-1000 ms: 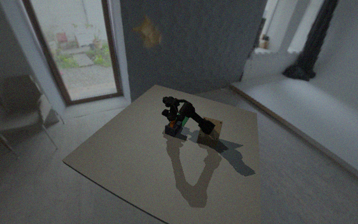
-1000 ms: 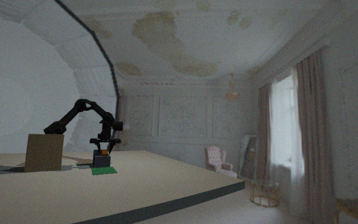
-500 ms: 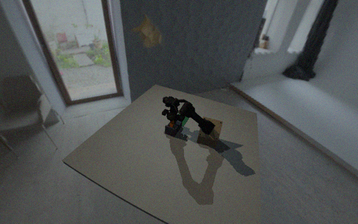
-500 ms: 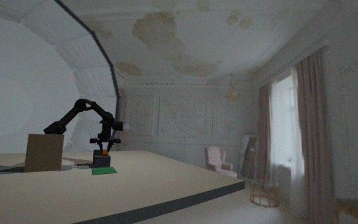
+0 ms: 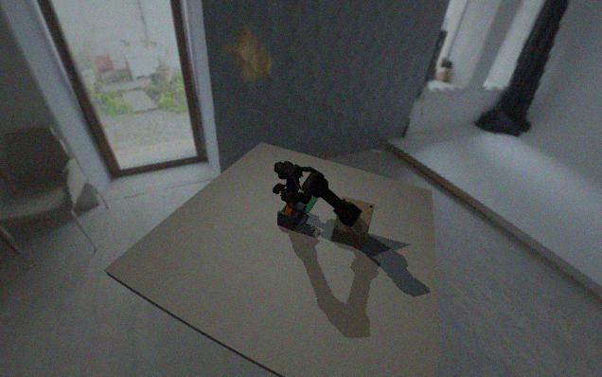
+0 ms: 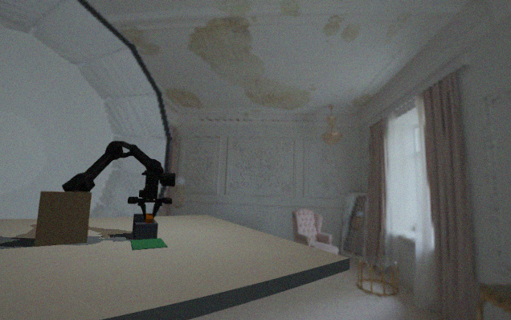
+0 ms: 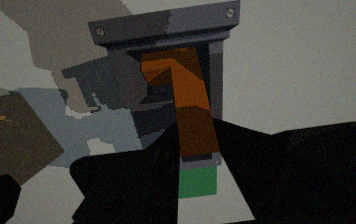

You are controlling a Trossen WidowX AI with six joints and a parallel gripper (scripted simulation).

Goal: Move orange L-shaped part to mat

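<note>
Now: the green mat 1 cm behind my gripper tip, 15 cm to the right of it and 9 cm below it. From my gripper tip the other things lie so: orange L-shaped part (2 cm behind, 3 cm to the left, 3 cm below).
</note>
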